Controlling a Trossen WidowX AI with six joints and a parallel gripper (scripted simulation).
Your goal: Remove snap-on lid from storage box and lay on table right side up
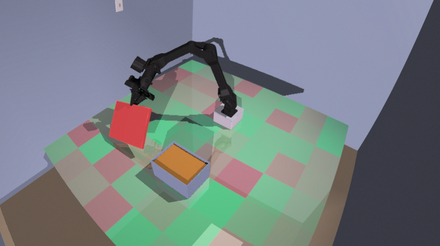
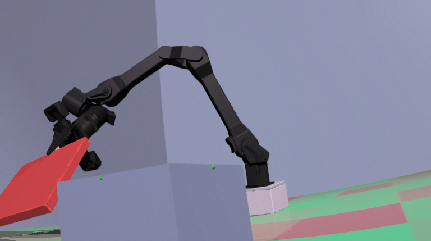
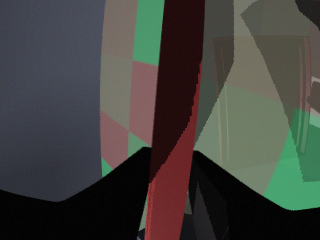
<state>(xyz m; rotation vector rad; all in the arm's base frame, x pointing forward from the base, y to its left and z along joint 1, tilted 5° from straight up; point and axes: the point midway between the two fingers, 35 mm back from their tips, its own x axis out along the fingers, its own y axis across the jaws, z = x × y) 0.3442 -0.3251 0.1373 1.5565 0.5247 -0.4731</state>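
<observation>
My gripper tip is 6 cm short of the red square lid, 6 cm above it and 2 cm to the right of it. Also, from my gripper tip: grey storage box: 36 cm to the left, 12 cm below, 5 cm ahead.
</observation>
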